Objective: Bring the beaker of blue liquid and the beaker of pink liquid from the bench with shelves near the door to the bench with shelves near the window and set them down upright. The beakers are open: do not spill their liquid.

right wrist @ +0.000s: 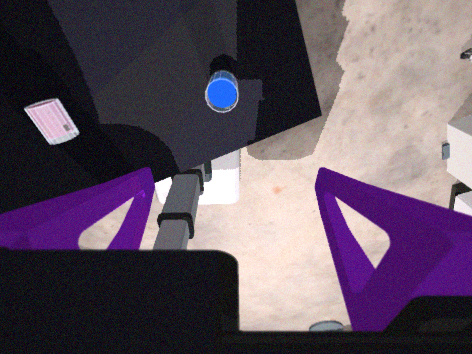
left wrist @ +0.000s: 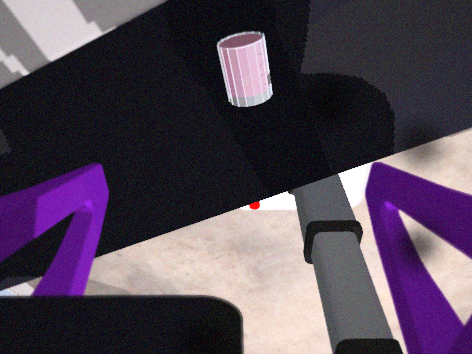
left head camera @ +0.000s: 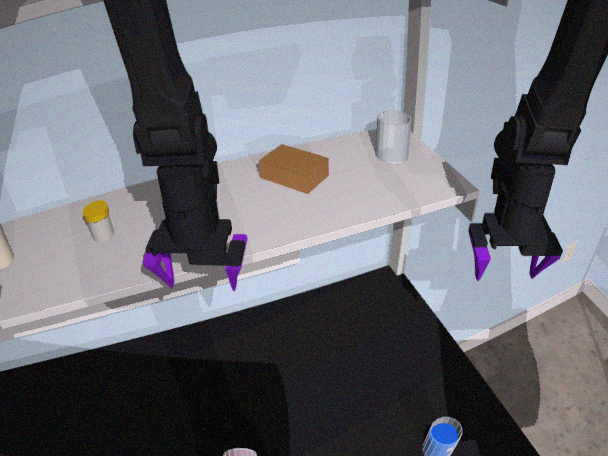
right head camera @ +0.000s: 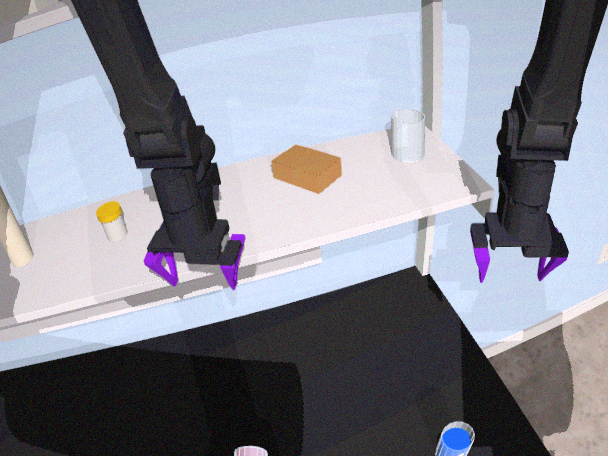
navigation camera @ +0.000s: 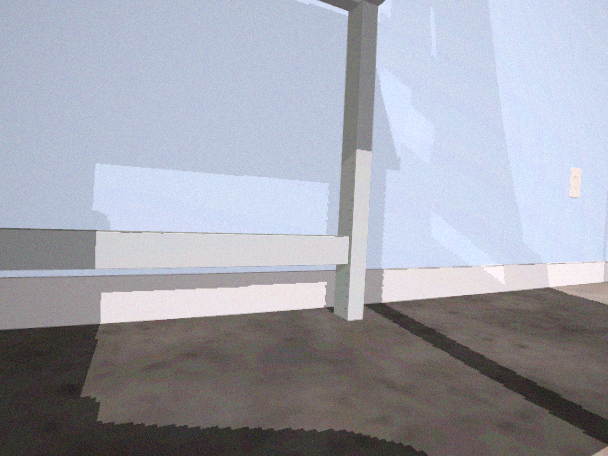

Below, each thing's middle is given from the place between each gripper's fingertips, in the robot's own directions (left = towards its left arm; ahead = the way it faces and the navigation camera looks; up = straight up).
My left hand is 440 mm above the pink beaker (left wrist: pixel 243 56), 120 mm past it and 10 mm to the left of it. From my left hand the other things lie so: blue beaker (right wrist: pixel 221 94) 430 mm to the right, 430 mm below, 50 mm behind.
The blue beaker is 60 mm behind my right hand, 20 mm to the left of it and 430 mm below it. The rest, counted from my right hand: pink beaker (130 mm behind, 440 mm to the left, 440 mm below).
